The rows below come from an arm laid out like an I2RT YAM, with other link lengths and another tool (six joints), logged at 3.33 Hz.
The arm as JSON. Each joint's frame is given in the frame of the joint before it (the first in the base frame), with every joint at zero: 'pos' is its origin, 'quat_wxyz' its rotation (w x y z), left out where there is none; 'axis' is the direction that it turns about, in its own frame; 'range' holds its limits. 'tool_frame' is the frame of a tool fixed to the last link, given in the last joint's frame.
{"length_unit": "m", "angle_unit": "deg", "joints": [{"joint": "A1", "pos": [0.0, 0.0, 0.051], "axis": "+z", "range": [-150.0, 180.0]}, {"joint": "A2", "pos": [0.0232, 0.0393, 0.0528], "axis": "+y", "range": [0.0, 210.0]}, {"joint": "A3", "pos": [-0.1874, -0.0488, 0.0], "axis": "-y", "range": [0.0, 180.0]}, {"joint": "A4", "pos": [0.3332, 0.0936, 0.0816], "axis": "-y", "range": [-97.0, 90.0]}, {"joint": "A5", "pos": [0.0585, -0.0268, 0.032], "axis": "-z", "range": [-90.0, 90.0]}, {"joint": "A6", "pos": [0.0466, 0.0, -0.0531], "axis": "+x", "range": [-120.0, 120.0]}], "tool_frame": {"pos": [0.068, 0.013, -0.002], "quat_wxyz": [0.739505, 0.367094, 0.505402, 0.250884]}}
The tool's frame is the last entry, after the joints.
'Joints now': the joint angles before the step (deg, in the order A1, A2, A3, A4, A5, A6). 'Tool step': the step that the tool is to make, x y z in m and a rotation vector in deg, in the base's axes. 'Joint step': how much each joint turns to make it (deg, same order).
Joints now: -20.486, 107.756, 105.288, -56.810, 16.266, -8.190
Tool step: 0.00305, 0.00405, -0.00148, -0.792, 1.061, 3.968
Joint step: 0.401, 0.413, 0.274, 0.448, -0.878, -3.775
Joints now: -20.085, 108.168, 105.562, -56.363, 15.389, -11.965
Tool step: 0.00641, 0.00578, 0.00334, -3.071, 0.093, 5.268
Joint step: 0.994, -0.214, -0.098, 2.262, 0.195, -5.370
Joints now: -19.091, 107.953, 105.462, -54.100, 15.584, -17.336
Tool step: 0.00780, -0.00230, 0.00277, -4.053, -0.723, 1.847
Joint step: 0.590, 0.452, 0.276, 3.095, 2.238, -3.228
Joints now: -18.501, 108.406, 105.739, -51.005, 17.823, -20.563
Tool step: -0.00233, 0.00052, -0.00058, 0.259, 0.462, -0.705
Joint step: 0.045, -0.122, -0.103, -0.756, 0.360, 0.699
